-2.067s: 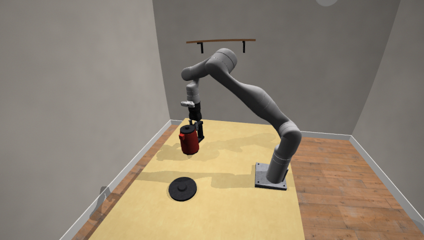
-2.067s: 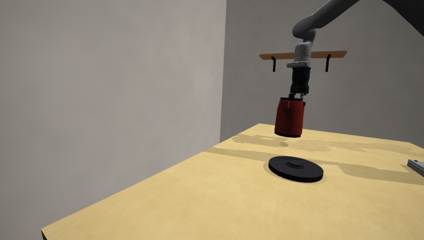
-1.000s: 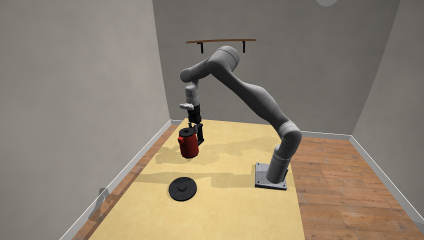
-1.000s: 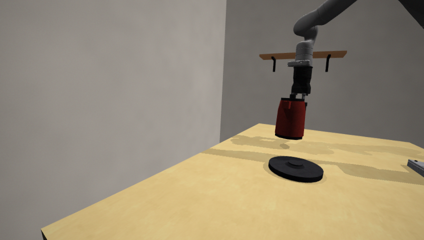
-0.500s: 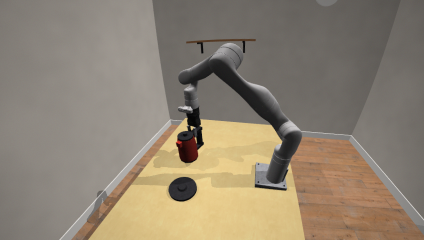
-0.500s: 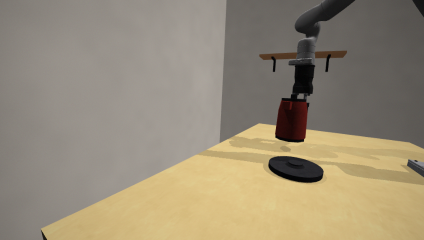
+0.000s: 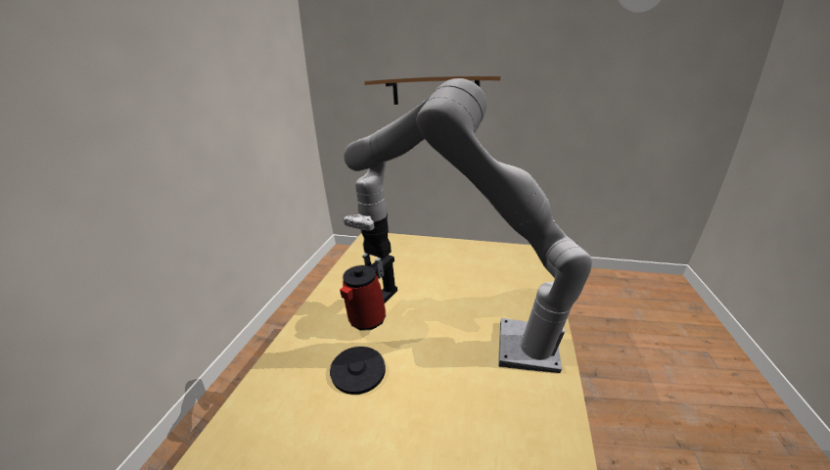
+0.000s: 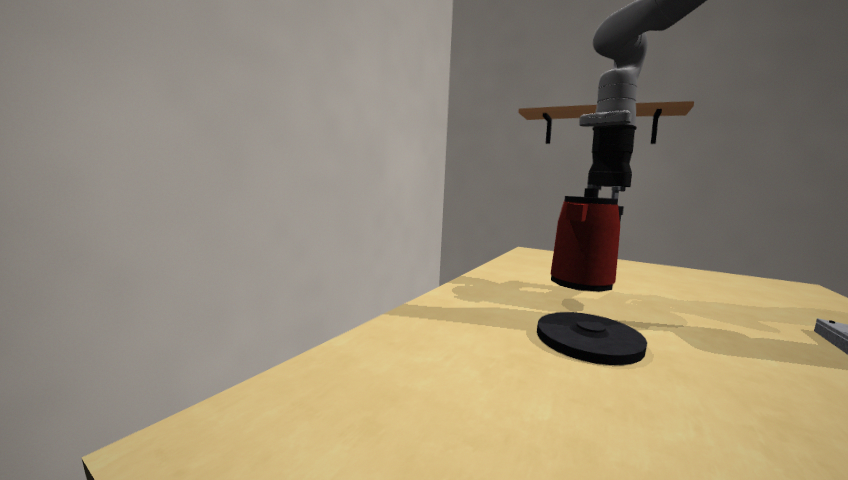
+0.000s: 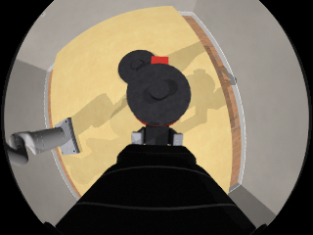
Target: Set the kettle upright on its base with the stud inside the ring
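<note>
The red kettle is 5 cm below my hand, 2 cm to the left of it and 1 cm ahead of it. Round my hand: round black base (22 cm to the left, 17 cm below, 2 cm ahead).
</note>
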